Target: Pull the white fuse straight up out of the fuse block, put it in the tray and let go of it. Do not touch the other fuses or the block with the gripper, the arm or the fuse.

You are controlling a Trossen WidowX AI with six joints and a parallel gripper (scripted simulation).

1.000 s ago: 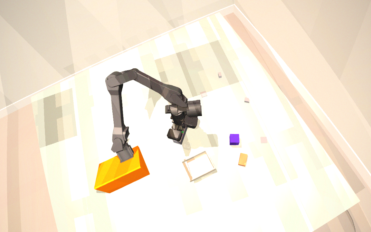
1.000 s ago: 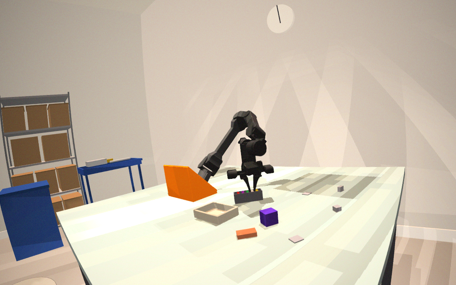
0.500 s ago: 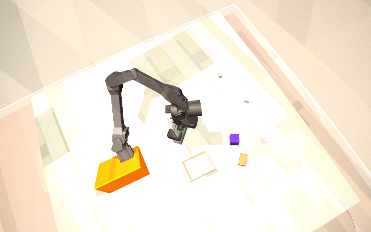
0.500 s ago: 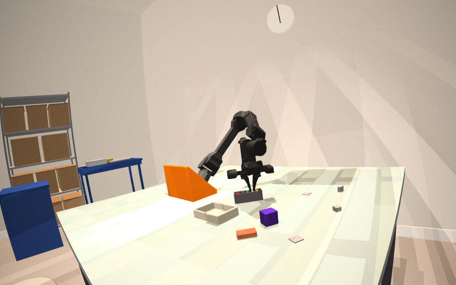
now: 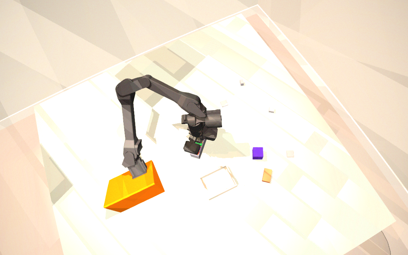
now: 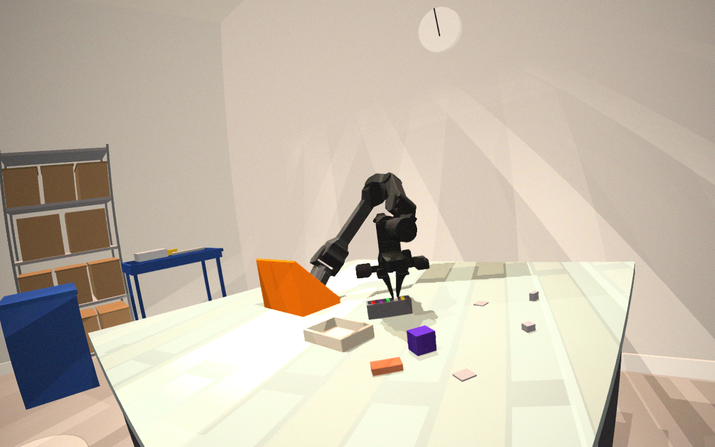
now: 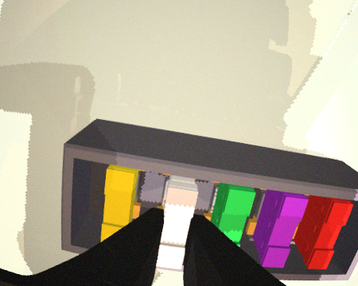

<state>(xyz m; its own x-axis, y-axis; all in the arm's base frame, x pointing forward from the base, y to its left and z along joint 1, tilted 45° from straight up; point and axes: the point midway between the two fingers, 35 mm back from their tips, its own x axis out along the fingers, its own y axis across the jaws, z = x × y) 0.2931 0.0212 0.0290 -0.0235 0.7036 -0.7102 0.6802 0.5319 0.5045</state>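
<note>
My gripper tip is 20 mm above the green fuse, 10 mm to the left of it and 10 mm past it. Also, from my gripper tip: white fuse 10 mm below; purple fuse 30 mm to the right, 30 mm behind, 20 mm below; yellow fuse 20 mm below, 10 mm to the left, 10 mm ahead.
</note>
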